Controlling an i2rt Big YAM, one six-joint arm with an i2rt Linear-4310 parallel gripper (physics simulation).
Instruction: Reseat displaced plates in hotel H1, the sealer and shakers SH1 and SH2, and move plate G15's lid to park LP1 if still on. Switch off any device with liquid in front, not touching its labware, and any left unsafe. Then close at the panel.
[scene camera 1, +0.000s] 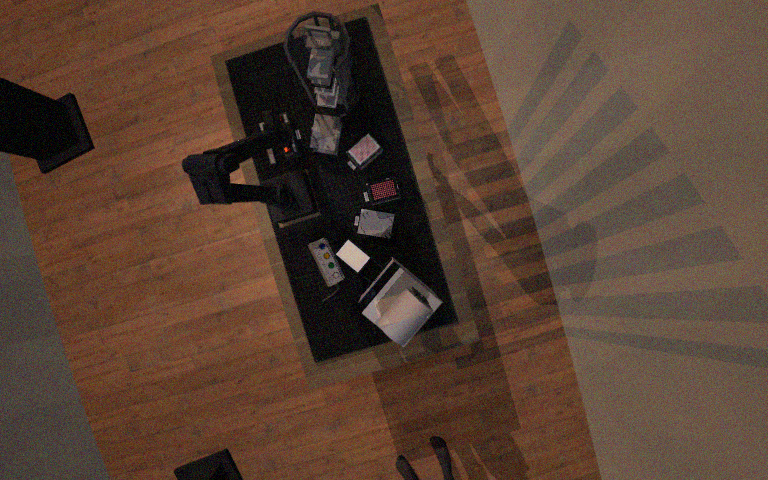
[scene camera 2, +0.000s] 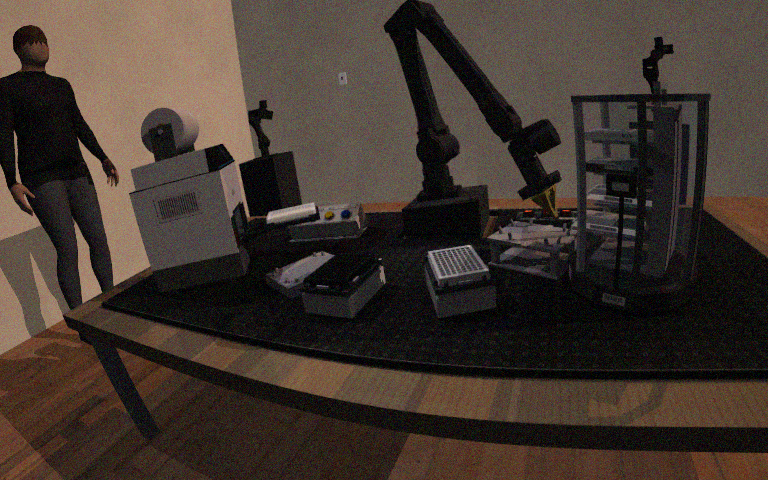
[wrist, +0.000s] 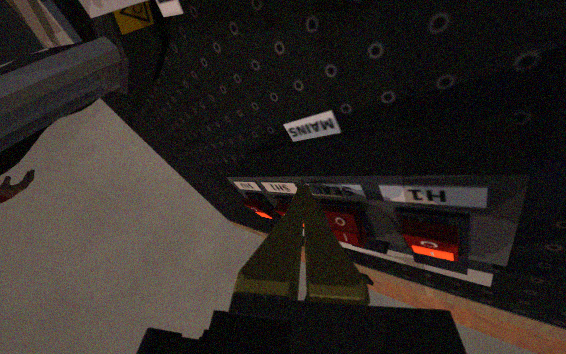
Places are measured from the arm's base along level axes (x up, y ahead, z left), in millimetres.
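Pixels of known places: gripper, fingertip midpoint: (scene camera 1: 290, 133) (scene camera 2: 556, 217) (wrist: 303, 190); arm's base, link origin: (scene camera 1: 286, 201) (scene camera 2: 440, 195).
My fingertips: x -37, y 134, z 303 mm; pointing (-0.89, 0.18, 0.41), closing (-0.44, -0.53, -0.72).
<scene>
Ahead of a thing's pixels: the offset from my fingertips to its top centre. "spot": to the spot under its first point.
My gripper (wrist: 303, 190) (scene camera 2: 554, 216) is shut and empty, its tips over the dark switch box @[spot: dx -3, dy -26, dz -98 mm] (wrist: 515, 220) between the SH1 and SEAL labels. The H1 switch @[spot: dx +8, dy -26, dz -72 mm] (wrist: 434, 236) and the SH2 switch @[spot: dx +9, dy -16, dz +70 mm] (wrist: 259, 209) show orange light. The SEAL switch @[spot: dx +6, dy -32, dz -20 mm] (wrist: 344, 227) is unlit. A finger hides most of the SH1 switch. Hotel H1 @[spot: dx +174, dy +303, dz -6 mm] (scene camera 2: 579, 169) holds several stacked plates. A white machine with a roll @[dx +413, dy +170, dz -894 mm] (scene camera 2: 186, 217), apparently the sealer, stands far left. Two grey device boxes, apparently the shakers, carry a white plate @[dx +26, dy +293, dz -223 mm] (scene camera 2: 457, 263) (scene camera 1: 364, 150) and a dark-framed plate @[dx +26, dy +300, dz -434 mm] (scene camera 2: 343, 272) (scene camera 1: 384, 190). Lid details are unclear.
A button panel @[dx +41, dy -90, dz -636 mm] (scene camera 1: 325, 262) (scene camera 2: 328, 226) and a white block @[dx +77, dy +53, dz -659 mm] (scene camera 1: 352, 255) (scene camera 2: 291, 213) lie near the arm's base. A low grey stand (scene camera 1: 325, 134) (scene camera 2: 529, 233) is beside the hotel. A flat grey fixture @[dx -8, dy +204, dz -562 mm] (scene camera 1: 375, 222) (scene camera 2: 300, 273) lies nearer the sealer. A MAINS label @[spot: dx -41, dy +27, dz -3 mm] (wrist: 312, 126) shows.
</scene>
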